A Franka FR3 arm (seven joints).
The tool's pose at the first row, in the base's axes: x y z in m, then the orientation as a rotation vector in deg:
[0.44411, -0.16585, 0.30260, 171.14, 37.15, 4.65]
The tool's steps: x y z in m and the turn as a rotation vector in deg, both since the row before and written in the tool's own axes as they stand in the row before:
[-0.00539, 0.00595, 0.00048, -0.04, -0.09, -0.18]
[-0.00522, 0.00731, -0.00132, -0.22, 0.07, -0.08]
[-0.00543, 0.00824, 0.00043, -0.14, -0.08, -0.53]
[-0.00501, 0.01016, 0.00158, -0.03, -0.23, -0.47]
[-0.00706, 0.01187, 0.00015, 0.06, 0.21, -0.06]
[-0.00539, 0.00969, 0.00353, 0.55, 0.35, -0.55]
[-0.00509, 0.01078, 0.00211, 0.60, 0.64, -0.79]
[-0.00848, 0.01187, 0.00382, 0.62, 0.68, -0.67]
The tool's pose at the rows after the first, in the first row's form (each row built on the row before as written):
[0.44169, -0.17352, 0.30249, 171.02, 37.40, 4.52]
[0.43989, -0.18223, 0.30432, 170.79, 37.47, 4.69]
[0.43842, -0.19200, 0.30452, 170.46, 38.21, 4.58]
[0.43831, -0.20342, 0.30382, 170.23, 38.87, 4.21]
[0.43708, -0.21715, 0.30469, 170.30, 39.00, 4.50]
[0.43666, -0.22846, 0.30199, 170.68, 39.99, 4.81]
[0.43701, -0.24049, 0.30069, 171.05, 41.39, 5.53]
[0.43517, -0.25511, 0.29747, 171.48, 42.62, 6.31]

